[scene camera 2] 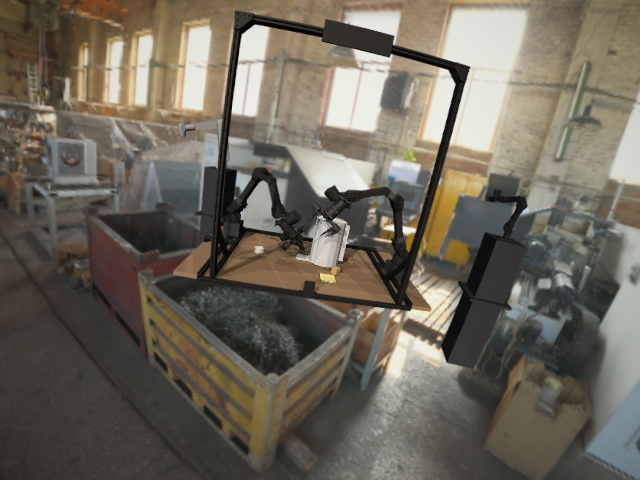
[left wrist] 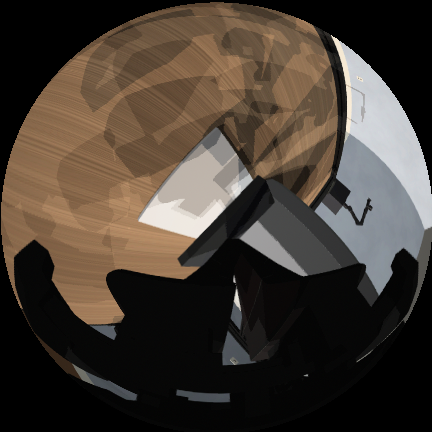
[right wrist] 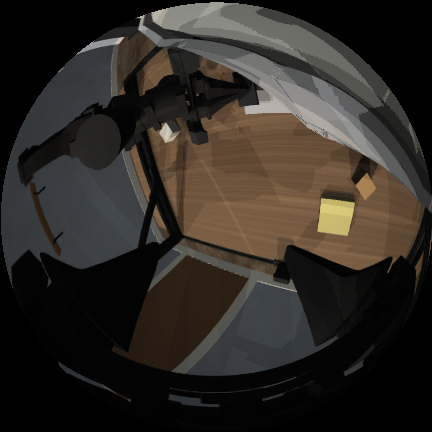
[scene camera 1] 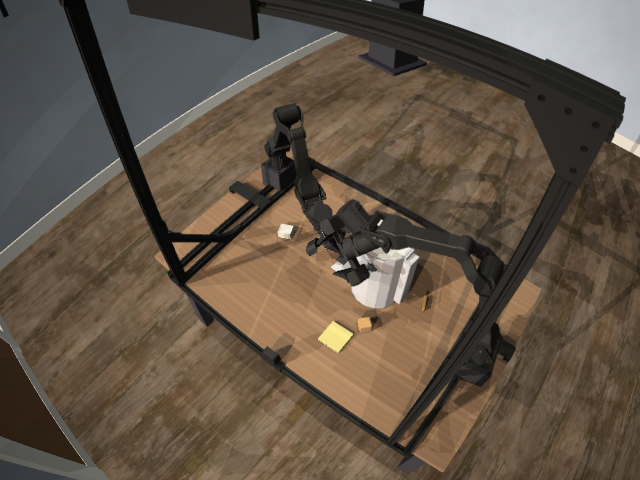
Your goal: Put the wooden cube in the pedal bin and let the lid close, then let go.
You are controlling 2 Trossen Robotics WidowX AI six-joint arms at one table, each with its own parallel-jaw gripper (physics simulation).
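Frame: origin at the left arm's base, x ahead, y left, z up, level; metres.
Seen in the pictures: left gripper, between the fingertips: (scene camera 2: 303,249) (left wrist: 232,244) (right wrist: 247,88); right gripper, between the fingertips: (scene camera 2: 314,229) (right wrist: 224,251) (scene camera 1: 326,258); left arm's base, origin of its link: (scene camera 2: 233,220) (scene camera 1: 278,163); right arm's base, origin of its link: (scene camera 2: 397,263) (scene camera 1: 480,357).
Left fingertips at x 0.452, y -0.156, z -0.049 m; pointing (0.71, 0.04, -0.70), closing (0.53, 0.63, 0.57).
Observation:
Offsets run from my left fingertips to a thing's top centre. "pt": to the spot under its first point.
The wooden cube @(dx +0.186, dy -0.148, dz -0.021 m) (scene camera 1: 364,324) (scene camera 2: 336,270) (right wrist: 365,186) lies on the table in front of the white pedal bin @(dx +0.127, dy +0.000, dz +0.201 m) (scene camera 1: 376,285) (scene camera 2: 326,246), outside it. No raised lid shows in scene camera 2; the right arm hides much of the bin's top. The bin's flat white pedal @(pt dx -0.008, dy -0.005, dz -0.052 m) (left wrist: 185,200) (right wrist: 270,105) sticks out at its left side. My left gripper (scene camera 2: 302,249) (left wrist: 232,244) (right wrist: 247,88) is shut and empty, low at the pedal; I cannot tell whether it touches. My right gripper (scene camera 2: 320,219) (right wrist: 224,251) is open and empty, high at the bin's upper left side.
A yellow pad @(dx +0.140, dy -0.230, dz -0.044 m) (scene camera 1: 336,336) (scene camera 2: 327,278) (right wrist: 336,216) lies beside the cube. A white block @(dx -0.250, dy -0.025, dz -0.027 m) (scene camera 1: 285,230) (scene camera 2: 258,249) (right wrist: 169,132) lies at the left. A thin orange piece @(dx +0.292, dy +0.035, dz -0.031 m) (scene camera 1: 425,301) lies right of the bin. The two arms cross closely in scene camera 1. Black frame bars edge the table.

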